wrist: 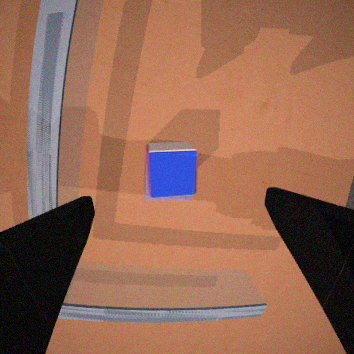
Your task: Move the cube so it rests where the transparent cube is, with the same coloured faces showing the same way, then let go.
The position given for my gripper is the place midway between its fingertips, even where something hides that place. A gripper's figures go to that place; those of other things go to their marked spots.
Labels:
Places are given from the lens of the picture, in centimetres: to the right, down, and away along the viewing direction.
my gripper (180, 200): 0, 1, 10
transparent cube (167, 176): -1, 0, 16

